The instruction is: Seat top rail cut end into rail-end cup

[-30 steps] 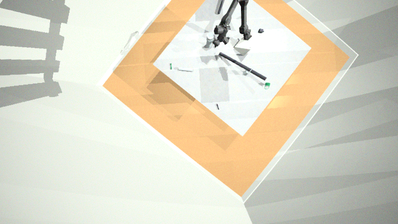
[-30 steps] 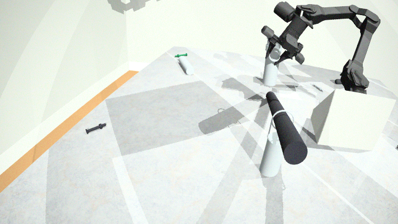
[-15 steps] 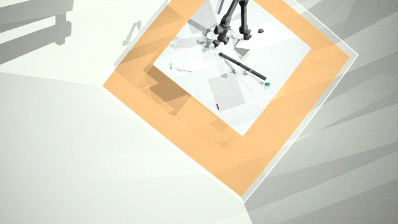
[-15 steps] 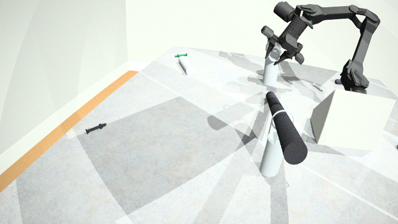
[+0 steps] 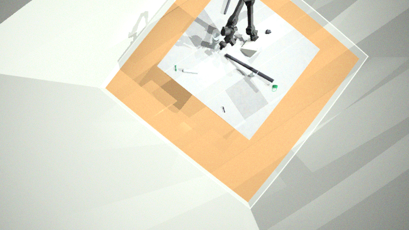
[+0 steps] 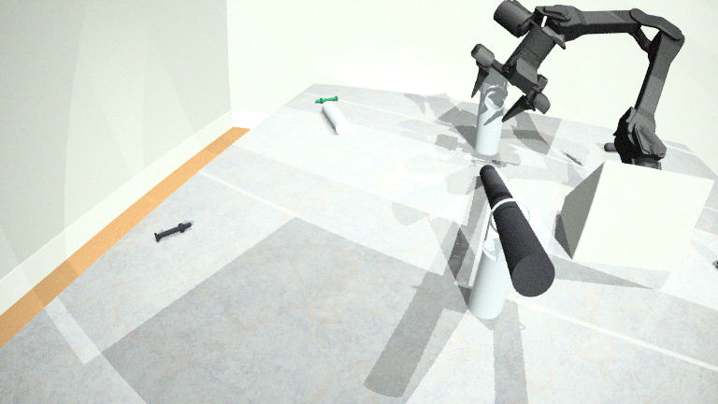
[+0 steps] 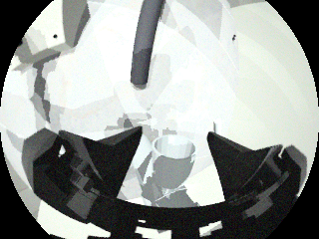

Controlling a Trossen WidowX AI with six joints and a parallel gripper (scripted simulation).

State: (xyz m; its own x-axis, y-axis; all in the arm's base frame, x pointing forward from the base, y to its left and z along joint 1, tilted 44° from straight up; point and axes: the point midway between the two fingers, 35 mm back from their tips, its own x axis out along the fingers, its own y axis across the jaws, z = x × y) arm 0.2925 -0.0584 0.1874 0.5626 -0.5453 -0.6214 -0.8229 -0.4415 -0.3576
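Right now the white rail-end cup is 10 mm behind my gripper tip, 30 mm to the right of it and 20 mm above it. From my gripper tip the other things lie so: white bolt: 240 mm behind, 150 mm to the right, 120 mm below; then white cylinder: 360 mm ahead, 100 mm to the right, 110 mm below; then small white post: 50 mm behind, 410 mm to the left, 20 mm below.
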